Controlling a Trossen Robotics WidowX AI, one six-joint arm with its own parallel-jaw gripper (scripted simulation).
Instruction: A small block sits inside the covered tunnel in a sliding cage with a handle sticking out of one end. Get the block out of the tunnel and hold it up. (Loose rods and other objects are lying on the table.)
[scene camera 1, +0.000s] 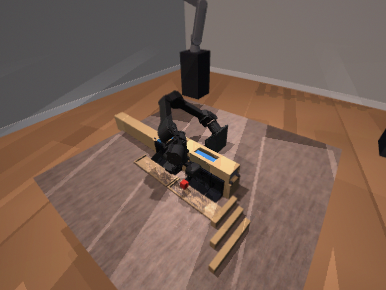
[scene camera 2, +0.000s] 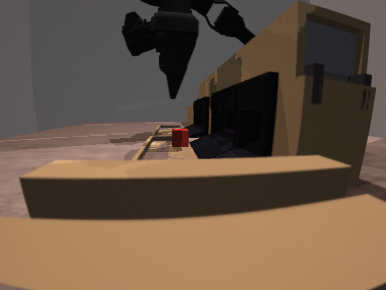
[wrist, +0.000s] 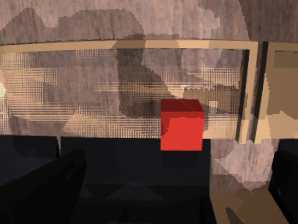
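Scene:
Tan covered tunnel: (wrist: 121, 173) and (scene camera 2: 210, 144), same spot.

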